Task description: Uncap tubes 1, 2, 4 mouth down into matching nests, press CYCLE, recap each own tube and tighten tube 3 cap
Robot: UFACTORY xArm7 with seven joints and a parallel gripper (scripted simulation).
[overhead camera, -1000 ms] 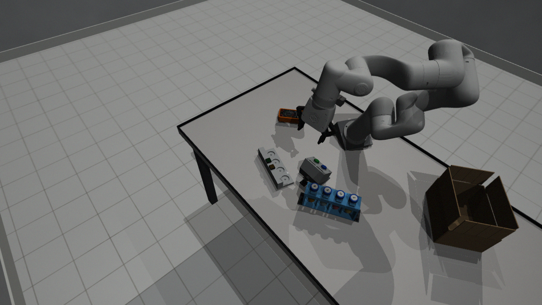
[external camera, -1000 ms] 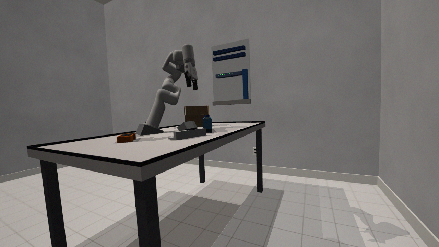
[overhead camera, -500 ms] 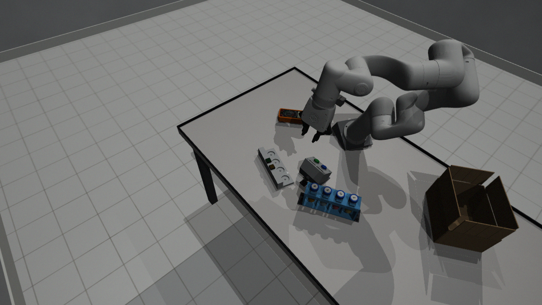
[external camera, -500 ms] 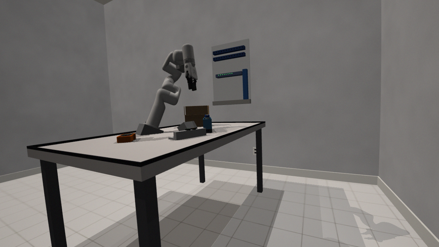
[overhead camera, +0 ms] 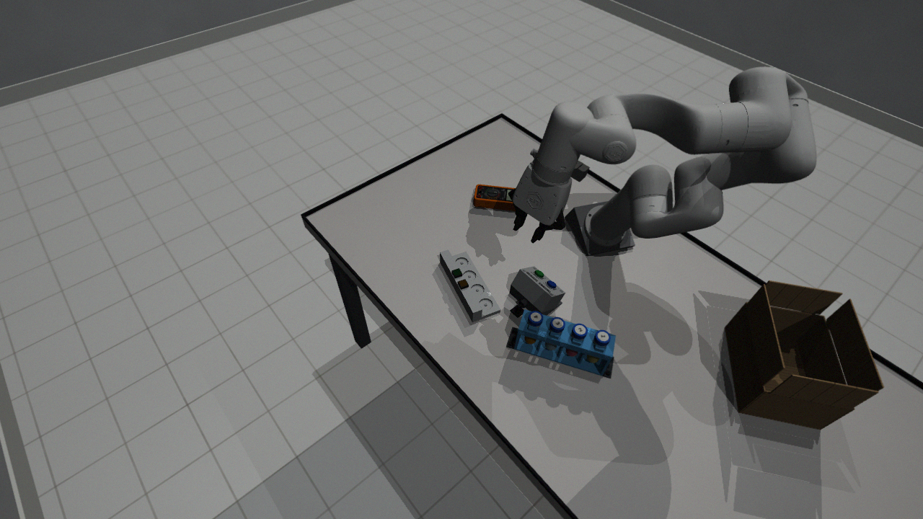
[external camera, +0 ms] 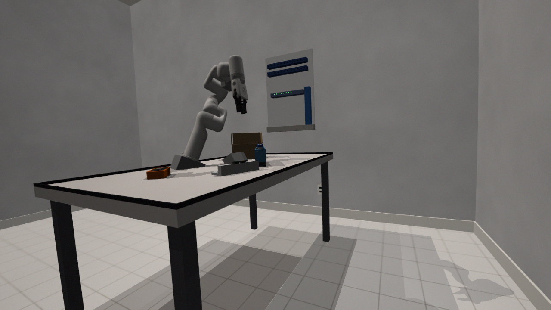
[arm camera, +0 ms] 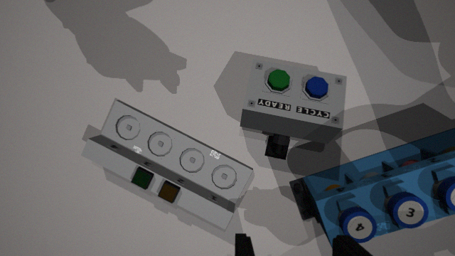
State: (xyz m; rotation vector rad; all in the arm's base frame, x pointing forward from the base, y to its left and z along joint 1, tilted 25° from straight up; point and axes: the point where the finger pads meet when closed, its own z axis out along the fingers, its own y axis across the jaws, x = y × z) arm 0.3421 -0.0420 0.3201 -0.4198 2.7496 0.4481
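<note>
My gripper is now 22 cm to the right of the cap 1, 20 cm above it and 8 cm past it. Round my hand: cap 3: 20 cm below, 14 cm to the left, 1 cm behind; then green key: 25 cm below, 9 cm behind, 3 cm to the right; then cap 4: 20 cm below, 11 cm to the left, 2 cm ahead.
</note>
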